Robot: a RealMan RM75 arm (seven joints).
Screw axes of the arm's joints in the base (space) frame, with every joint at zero. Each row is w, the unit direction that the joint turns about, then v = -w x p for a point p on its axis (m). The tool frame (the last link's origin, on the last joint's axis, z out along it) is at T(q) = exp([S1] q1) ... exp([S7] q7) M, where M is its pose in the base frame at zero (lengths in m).
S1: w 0 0 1 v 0 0 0
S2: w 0 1 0 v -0.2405 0 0
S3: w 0 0 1 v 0 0 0
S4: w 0 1 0 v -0.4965 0 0
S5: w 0 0 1 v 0 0 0
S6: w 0 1 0 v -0.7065 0 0
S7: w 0 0 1 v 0 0 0
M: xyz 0 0 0.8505 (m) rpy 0 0 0 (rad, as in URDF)
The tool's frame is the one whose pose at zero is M.
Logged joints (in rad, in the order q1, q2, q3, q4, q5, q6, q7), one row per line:
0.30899 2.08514 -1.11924 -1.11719 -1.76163 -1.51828 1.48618
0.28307 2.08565 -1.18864 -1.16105 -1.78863 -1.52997 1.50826
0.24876 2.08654 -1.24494 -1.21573 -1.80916 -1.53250 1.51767
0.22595 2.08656 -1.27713 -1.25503 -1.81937 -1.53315 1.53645
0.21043 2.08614 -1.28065 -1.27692 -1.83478 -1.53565 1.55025
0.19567 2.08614 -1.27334 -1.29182 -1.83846 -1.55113 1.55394
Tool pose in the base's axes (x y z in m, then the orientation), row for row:
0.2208 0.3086 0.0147 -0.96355 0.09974 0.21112 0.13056
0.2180 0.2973 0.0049 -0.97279 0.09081 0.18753 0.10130
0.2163 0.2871 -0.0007 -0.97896 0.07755 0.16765 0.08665
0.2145 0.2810 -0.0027 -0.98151 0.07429 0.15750 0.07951
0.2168 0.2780 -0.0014 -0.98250 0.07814 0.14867 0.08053
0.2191 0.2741 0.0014 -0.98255 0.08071 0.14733 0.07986
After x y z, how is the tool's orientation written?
As a quaternion, x y z w.
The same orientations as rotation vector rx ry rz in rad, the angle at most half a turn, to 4 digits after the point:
-2.7987 0.2897 0.6132
-2.8735 0.2682 0.5539
-2.9166 0.2310 0.4995
-2.9365 0.2223 0.4712
-2.9377 0.2336 0.4445
-2.9391 0.2414 0.4407

